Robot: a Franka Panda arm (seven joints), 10 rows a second.
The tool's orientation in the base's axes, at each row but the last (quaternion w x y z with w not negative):
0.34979 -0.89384 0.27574 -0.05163
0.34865 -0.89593 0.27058 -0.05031
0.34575 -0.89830 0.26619 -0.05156
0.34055 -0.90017 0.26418 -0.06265
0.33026 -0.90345 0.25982 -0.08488
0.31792 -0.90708 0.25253 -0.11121
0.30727 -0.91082 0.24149 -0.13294
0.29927 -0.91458 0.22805 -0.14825
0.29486 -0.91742 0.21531 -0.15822
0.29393 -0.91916 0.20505 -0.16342
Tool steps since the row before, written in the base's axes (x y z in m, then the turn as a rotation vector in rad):
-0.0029 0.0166 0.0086 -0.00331 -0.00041 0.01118
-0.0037 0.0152 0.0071 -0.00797 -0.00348 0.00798
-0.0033 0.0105 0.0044 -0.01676 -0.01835 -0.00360
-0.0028 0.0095 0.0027 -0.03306 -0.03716 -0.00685
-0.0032 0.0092 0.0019 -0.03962 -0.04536 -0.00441
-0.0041 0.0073 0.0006 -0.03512 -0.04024 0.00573
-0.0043 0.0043 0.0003 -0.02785 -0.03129 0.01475
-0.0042 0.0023 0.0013 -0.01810 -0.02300 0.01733
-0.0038 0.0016 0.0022 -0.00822 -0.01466 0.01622
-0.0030 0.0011 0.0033 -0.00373 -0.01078 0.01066
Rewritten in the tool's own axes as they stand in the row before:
-0.0121 -0.0143 0.0026 -0.00370 -0.00555 -0.00957
-0.0117 -0.0122 0.0027 -0.00574 0.00051 -0.01030
-0.0086 -0.0079 0.0020 -0.00454 0.02112 -0.01281
-0.0075 -0.0065 0.0026 -0.00847 0.04209 -0.02602
-0.0076 -0.0058 0.0026 -0.00978 0.04855 -0.03456
-0.0073 -0.0037 0.0019 -0.00826 0.03695 -0.03810
-0.0059 -0.0016 0.0002 -0.00591 0.02251 -0.03783
-0.0046 -0.0011 -0.0016 -0.00145 0.01177 -0.03188
-0.0037 -0.0014 -0.0025 0.00276 0.00335 -0.02295
-0.0025 -0.0020 -0.0033 0.00380 0.00258 -0.01492

